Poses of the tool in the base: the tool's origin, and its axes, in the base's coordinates. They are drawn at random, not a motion.
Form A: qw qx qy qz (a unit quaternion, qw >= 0); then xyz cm.
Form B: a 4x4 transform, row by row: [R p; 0 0 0 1], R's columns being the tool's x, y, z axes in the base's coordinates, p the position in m. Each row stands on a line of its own. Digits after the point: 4 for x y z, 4 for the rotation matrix.
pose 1, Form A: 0.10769, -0.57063, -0.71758, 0.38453, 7.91, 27.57, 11.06
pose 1, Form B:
-0.3256, 0.7361, -0.5934, 0.0791
0.9018, 0.0530, -0.4290, 0.2757
-0.2843, -0.6748, -0.6811, 0.1106
0, 0, 0, 1

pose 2, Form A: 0.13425, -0.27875, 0.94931, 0.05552, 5.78, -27.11, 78.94
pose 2, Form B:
-0.8086, -0.5441, 0.2239, 0.0578
-0.5143, 0.8384, 0.1803, -0.2711
-0.2858, 0.0306, -0.9578, 0.7894
0, 0, 0, 1

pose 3, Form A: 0.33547, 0.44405, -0.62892, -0.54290, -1.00, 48.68, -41.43
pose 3, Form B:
-0.3806, -0.1943, -0.9041, -0.0100
-0.9228, 0.0162, 0.3849, 0.4868
-0.0602, 0.9808, -0.1854, -0.4143
0, 0, 0, 1

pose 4, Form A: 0.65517, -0.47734, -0.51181, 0.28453, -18.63, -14.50, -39.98
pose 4, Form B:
0.3142, 0.1158, -0.9423, -0.1863
0.8614, 0.3824, 0.3342, -0.1450
0.3990, -0.9167, 0.0204, -0.3998
0, 0, 0, 1

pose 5, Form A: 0.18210, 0.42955, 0.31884, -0.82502, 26.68, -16.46, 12.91
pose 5, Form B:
-0.5646, 0.5744, -0.5927, 0.2668
-0.0266, -0.7304, -0.6825, -0.1646
-0.8249, -0.3697, 0.4277, 0.1291
0, 0, 0, 1

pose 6, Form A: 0.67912, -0.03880, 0.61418, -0.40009, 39.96, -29.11, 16.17
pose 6, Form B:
-0.0746, 0.4958, 0.8653, 0.3996
-0.5911, 0.6768, -0.4388, -0.2911
-0.8032, -0.5442, 0.2426, 0.1617
0, 0, 0, 1

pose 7, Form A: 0.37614, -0.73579, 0.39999, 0.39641, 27.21, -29.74, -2.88
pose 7, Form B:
0.3657, -0.8868, -0.2824, 0.2721
-0.2904, -0.3971, 0.8706, -0.2974
-0.8843, -0.2364, -0.4028, -0.0288
0, 0, 0, 1

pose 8, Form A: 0.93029, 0.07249, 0.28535, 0.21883, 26.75, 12.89, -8.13
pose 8, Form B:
0.7414, -0.3658, 0.5626, 0.2675
0.4485, 0.8937, -0.0100, 0.1289
-0.4992, 0.2598, 0.8266, -0.0813
0, 0, 0, 1

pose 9, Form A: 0.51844, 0.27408, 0.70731, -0.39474, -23.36, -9.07, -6.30
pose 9, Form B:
-0.3122, 0.7970, 0.5170, -0.2336
-0.0216, 0.5381, -0.8426, -0.0907
-0.9498, -0.2742, -0.1508, -0.0630
0, 0, 0, 1

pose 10, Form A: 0.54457, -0.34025, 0.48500, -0.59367, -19.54, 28.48, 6.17
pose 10, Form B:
-0.1753, 0.3165, 0.9322, -0.1954
-0.9766, 0.0636, -0.2053, 0.2848
-0.1242, -0.9464, 0.2980, 0.0617
0, 0, 0, 1

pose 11, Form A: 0.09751, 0.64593, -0.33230, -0.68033, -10.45, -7.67, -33.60
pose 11, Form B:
-0.1465, -0.2966, -0.9437, -0.1045
-0.5620, -0.7601, 0.3262, -0.0767
-0.8141, 0.5781, -0.0553, -0.3360
0, 0, 0, 1

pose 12, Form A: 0.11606, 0.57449, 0.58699, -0.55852, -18.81, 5.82, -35.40
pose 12, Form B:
-0.3130, 0.8041, -0.5055, -0.1881
0.5448, -0.2840, -0.7890, 0.0582
-0.7780, -0.5223, -0.3492, -0.3540
0, 0, 0, 1

